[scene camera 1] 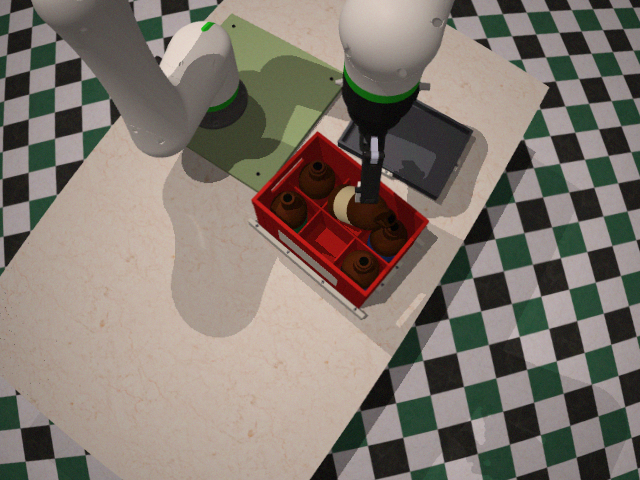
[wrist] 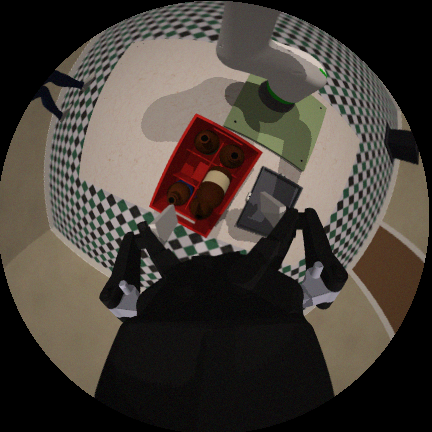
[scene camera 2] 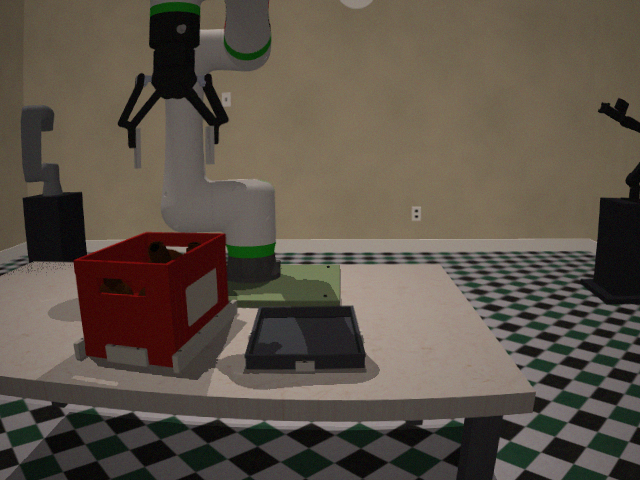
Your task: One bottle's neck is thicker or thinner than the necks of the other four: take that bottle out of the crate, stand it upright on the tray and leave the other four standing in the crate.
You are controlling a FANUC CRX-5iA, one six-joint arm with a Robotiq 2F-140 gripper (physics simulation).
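Places are measured from the arm's base along level axes (x up, y back, z right), in millimetres.
Pixels of known places: gripper, between the fingertips: (wrist: 217, 206) (scene camera 2: 174, 166); arm's base, origin of its link: (scene camera 1: 216, 101) (wrist: 276, 95) (scene camera 2: 252, 275).
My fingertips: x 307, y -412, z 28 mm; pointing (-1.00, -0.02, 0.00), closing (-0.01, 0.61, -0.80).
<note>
For each thing: its middle in the pictures, then the offset to it from my fingertips. "*": a spot on its surface instead.
- red crate, middle of its body: (scene camera 2: 158, 291) (scene camera 1: 338, 223) (wrist: 203, 174) dy +0, dx -232, dz +48 mm
- fifth bottle, middle of its body: (scene camera 2: 170, 272) (scene camera 1: 365, 210) (wrist: 210, 193) dy -31, dx -187, dz +6 mm
- crate compartment, a spot on its surface: (scene camera 1: 330, 240) * dy +1, dx -312, dz +66 mm
The red crate (scene camera 1: 266, 215) (scene camera 2: 129, 320) (wrist: 175, 161) holds five brown bottles. Four look upright: one (scene camera 1: 316, 179) (wrist: 232, 156), one (scene camera 1: 289, 209) (wrist: 206, 142), one (scene camera 1: 360, 268) (wrist: 178, 193) and one (scene camera 1: 388, 237) largely hidden in the wrist view. A fifth bottle (scene camera 1: 367, 210) (wrist: 209, 196) with a cream band leans over strongly, its neck close to the neighbouring bottle's. I cannot tell which neck differs. The dark tray (scene camera 1: 449, 144) (scene camera 2: 330, 335) (wrist: 282, 187) bears no bottle. My gripper (scene camera 1: 366, 195) (scene camera 2: 173, 157) (wrist: 217, 206) is open and empty, high above the crate.
The arm's green base plate (scene camera 1: 281, 93) (scene camera 2: 310, 281) (wrist: 312, 112) lies behind the crate and tray. Pale rails (scene camera 1: 305, 268) (scene camera 2: 206, 333) hold the crate's foot. One crate compartment (scene camera 1: 330, 240) (wrist: 192, 171) stands empty. The table edge (scene camera 2: 310, 405) runs near the tray and crate.
</note>
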